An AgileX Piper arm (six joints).
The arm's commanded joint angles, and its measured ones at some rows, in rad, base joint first. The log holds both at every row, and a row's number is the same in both.
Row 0, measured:
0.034 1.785 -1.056 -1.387 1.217 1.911
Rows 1 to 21, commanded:
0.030 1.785 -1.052 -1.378 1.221 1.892
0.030 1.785 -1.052 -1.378 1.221 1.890
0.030 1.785 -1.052 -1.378 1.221 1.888
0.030 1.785 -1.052 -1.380 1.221 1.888
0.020 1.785 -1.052 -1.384 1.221 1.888
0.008 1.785 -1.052 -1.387 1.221 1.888
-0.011 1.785 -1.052 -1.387 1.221 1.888
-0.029 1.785 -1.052 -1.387 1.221 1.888
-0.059 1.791 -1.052 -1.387 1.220 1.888
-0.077 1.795 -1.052 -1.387 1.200 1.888
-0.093 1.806 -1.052 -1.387 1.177 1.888
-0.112 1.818 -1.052 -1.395 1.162 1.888
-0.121 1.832 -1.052 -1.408 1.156 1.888
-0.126 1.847 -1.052 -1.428 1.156 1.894
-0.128 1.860 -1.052 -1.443 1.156 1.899
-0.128 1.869 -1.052 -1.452 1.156 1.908
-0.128 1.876 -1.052 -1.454 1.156 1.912
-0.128 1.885 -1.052 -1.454 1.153 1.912
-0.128 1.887 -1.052 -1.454 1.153 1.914
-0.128 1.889 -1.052 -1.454 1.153 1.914
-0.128 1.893 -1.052 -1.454 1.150 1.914
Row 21, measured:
-0.099 1.864 -1.056 -1.468 1.143 1.903
